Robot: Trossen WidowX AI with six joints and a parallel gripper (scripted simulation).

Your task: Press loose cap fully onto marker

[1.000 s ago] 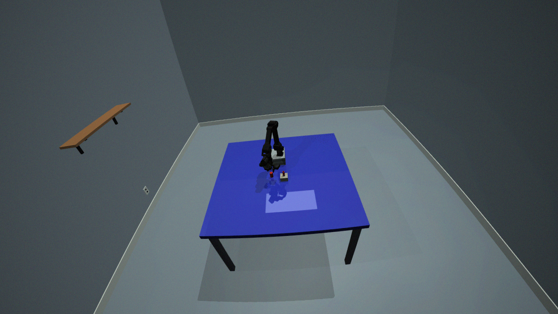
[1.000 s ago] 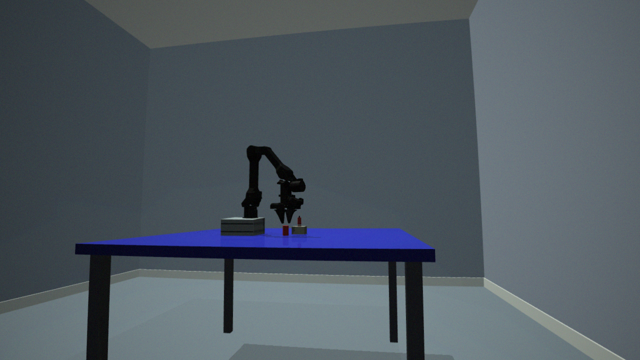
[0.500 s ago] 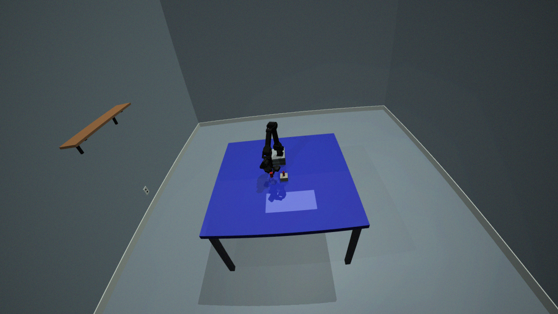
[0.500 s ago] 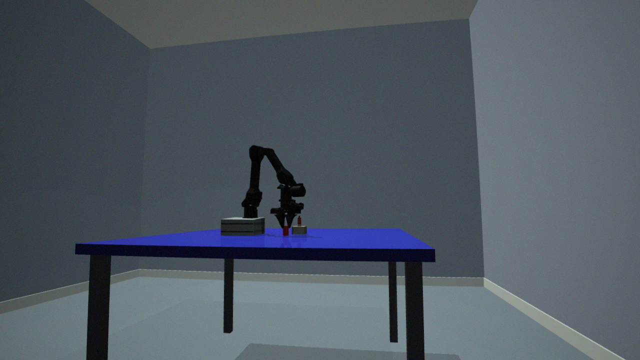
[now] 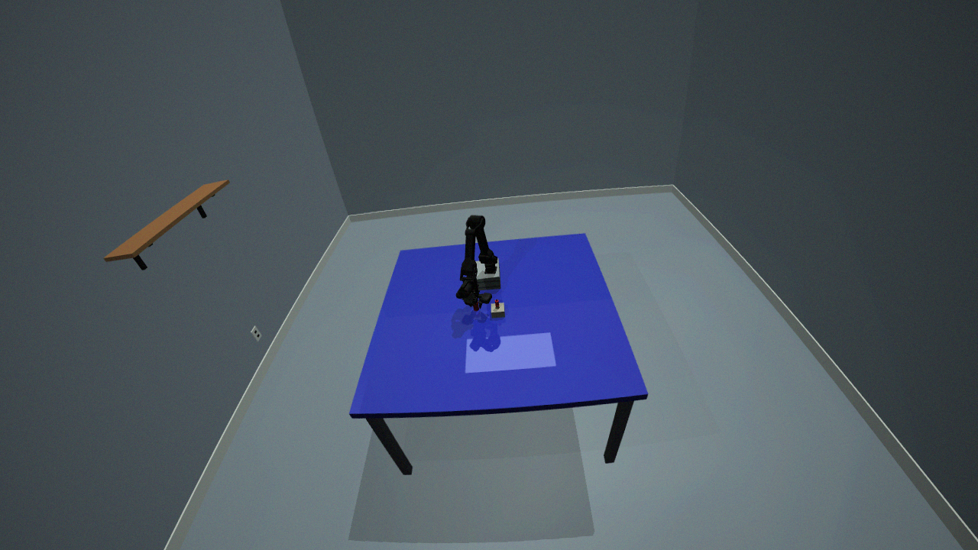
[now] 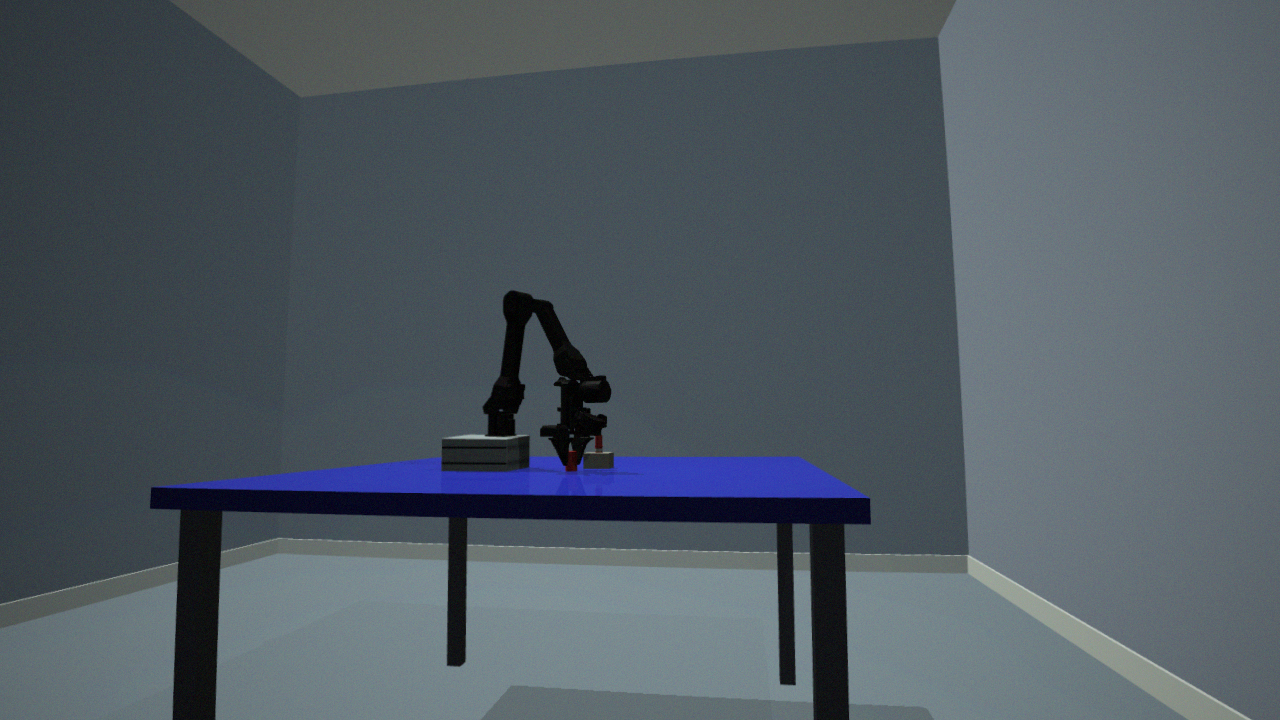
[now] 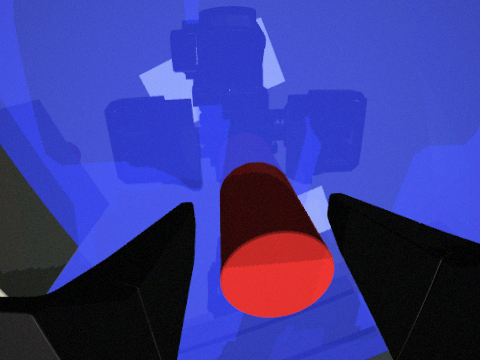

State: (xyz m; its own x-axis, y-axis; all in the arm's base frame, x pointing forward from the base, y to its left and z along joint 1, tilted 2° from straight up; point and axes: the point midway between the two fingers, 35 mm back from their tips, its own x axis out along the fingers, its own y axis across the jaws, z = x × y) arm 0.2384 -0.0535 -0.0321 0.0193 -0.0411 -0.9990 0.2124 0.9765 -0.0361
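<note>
Right now my gripper tip is 130 mm to the right of the holder block, 20 mm short of it and 10 mm below it. Also, from my gripper tip: red cap 10 mm above.
</note>
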